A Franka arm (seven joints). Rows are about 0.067 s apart.
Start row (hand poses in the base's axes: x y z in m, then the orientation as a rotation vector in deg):
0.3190 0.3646 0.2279 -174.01 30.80 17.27
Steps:
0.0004 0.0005 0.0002 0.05 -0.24 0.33
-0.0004 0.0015 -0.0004 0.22 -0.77 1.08
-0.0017 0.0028 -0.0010 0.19 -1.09 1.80
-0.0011 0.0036 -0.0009 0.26 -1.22 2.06
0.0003 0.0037 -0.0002 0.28 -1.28 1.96
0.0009 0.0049 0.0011 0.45 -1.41 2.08
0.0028 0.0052 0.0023 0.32 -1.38 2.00
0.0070 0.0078 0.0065 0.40 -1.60 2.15
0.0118 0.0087 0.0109 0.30 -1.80 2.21
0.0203 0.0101 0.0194 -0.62 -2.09 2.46
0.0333 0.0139 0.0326 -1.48 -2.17 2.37
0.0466 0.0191 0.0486 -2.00 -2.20 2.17
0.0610 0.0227 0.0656 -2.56 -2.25 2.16
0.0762 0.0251 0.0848 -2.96 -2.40 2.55
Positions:
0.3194 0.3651 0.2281 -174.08 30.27 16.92
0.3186 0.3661 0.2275 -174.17 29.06 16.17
0.3173 0.3674 0.2269 -174.43 27.97 15.71
0.3179 0.3682 0.2270 -174.45 27.55 15.53
0.3193 0.3683 0.2277 -174.39 27.69 15.44
0.3199 0.3695 0.2290 -174.27 27.45 15.27
0.3218 0.3698 0.2302 -174.37 27.61 15.29
0.3260 0.3724 0.2344 -174.33 27.35 14.98
0.3308 0.3733 0.2388 -174.44 27.27 14.65
0.3393 0.3747 0.2473 -175.40 27.15 14.04
0.3523 0.3785 0.2605 -176.19 27.53 13.75
0.3656 0.3837 0.2765 -176.63 27.99 13.59
0.3800 0.3873 0.2935 -177.16 28.17 13.40
0.3952 0.3897 0.3127 177.10 -27.60 -13.06

